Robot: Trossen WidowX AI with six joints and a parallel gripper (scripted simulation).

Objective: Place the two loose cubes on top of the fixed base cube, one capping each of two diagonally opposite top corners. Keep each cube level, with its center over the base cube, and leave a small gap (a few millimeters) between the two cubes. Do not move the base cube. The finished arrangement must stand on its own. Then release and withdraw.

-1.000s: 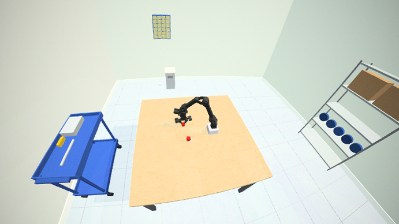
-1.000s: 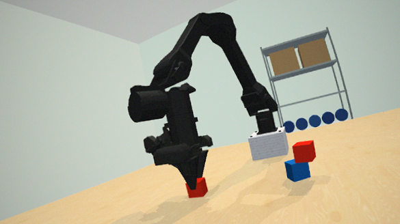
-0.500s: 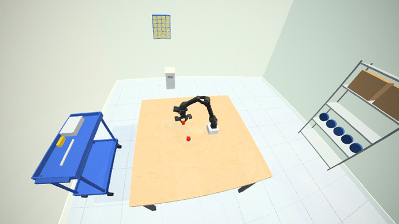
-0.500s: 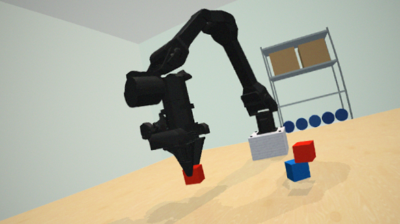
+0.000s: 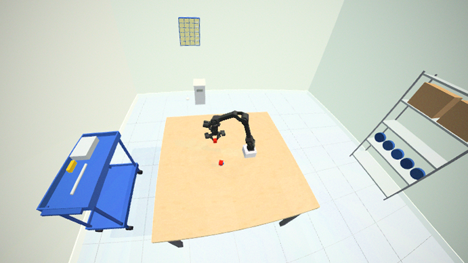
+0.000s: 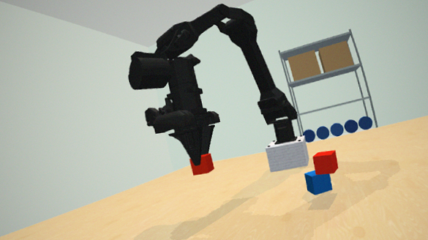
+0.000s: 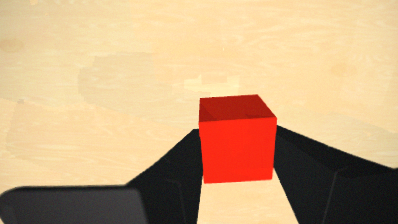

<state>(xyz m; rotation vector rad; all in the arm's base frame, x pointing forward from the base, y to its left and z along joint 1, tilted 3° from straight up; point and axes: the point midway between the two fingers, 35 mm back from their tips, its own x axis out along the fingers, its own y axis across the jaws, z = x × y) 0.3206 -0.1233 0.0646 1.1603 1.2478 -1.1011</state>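
The blue base cube is 21 cm to the left of my gripper tip, 8 cm below it and 3 cm behind it.
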